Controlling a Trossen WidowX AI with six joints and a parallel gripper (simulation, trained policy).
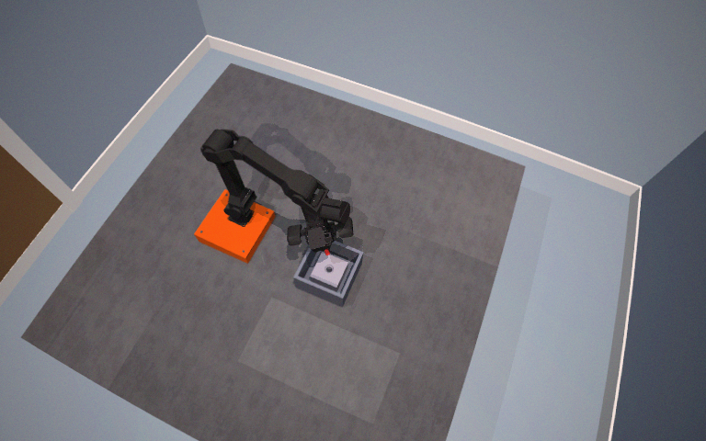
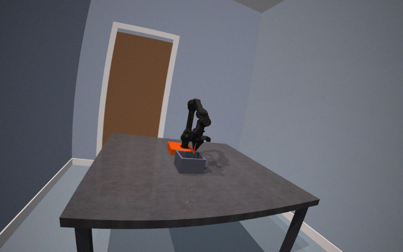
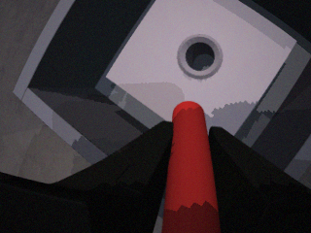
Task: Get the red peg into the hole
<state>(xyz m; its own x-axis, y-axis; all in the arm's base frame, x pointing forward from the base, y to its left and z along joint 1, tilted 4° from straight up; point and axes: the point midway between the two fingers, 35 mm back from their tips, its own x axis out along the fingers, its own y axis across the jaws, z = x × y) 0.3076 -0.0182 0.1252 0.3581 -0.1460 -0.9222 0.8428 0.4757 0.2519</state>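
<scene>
Now: gripper tip 8 cm above the pale plate, 3 cm to the left of it and 2 cm short of it. The rest, counted from my gripper tip: grey box: 10 cm below, 3 cm to the right, 2 cm ahead; red peg: 2 cm above, 1 cm to the left, 1 cm behind.
</scene>
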